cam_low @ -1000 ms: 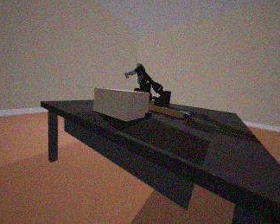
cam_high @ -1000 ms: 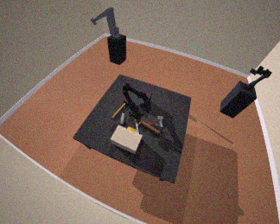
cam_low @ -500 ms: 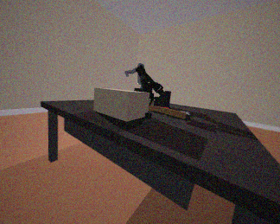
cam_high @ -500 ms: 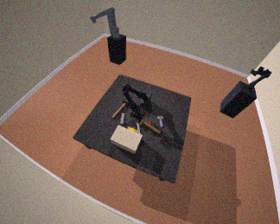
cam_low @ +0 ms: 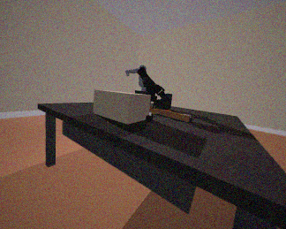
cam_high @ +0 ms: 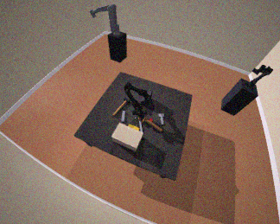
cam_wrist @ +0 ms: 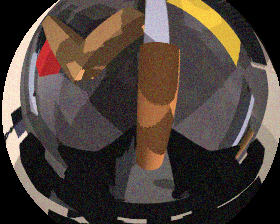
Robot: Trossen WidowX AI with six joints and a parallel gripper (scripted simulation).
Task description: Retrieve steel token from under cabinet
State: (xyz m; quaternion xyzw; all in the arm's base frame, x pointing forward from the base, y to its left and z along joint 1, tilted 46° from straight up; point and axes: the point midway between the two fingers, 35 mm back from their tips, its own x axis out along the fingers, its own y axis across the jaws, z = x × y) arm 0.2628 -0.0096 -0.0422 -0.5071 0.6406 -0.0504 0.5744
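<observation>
My gripper tip is now 17 cm to the right of the small red piece and 1 cm below it. Round my gripper tip: steel token 39 cm ahead, 8 cm to the left, 1 cm below; then grey bar 12 cm ahead, 17 cm to the right.
</observation>
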